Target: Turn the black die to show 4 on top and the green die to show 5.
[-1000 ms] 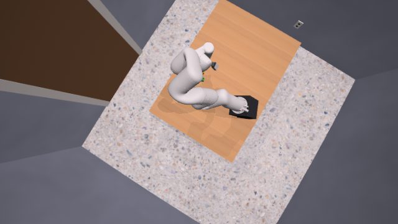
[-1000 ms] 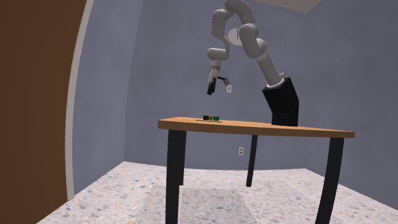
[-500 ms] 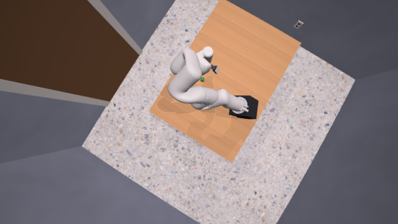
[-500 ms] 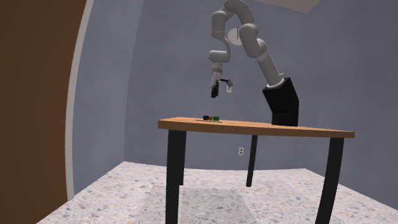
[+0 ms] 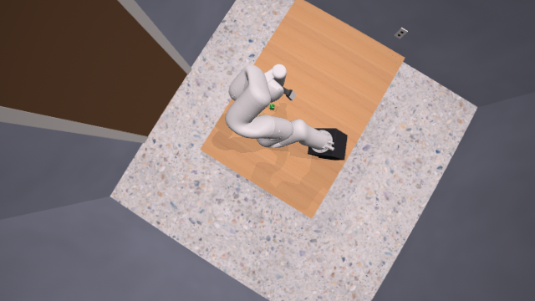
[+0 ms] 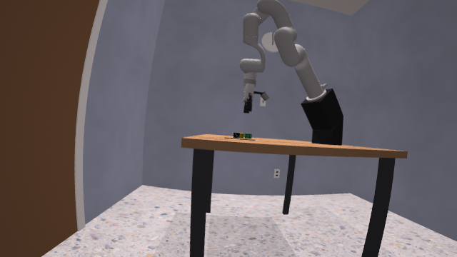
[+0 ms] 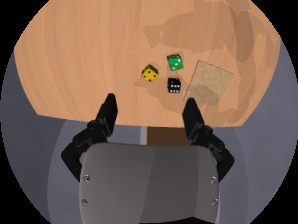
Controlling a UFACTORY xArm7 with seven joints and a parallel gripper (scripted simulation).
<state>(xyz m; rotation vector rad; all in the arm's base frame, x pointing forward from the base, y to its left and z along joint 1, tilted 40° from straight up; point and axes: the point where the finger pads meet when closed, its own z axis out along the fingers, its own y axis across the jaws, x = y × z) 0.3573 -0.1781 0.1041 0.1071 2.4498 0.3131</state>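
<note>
Now: the yellow die 15 cm below my hand and 3 cm ahead of it. From my hand the other things lie so: black die 15 cm below, 6 cm to the left, 6 cm ahead; tan mat 18 cm to the left, 16 cm below, 6 cm ahead; green die 15 cm below, 5 cm to the left, 1 cm behind.
</note>
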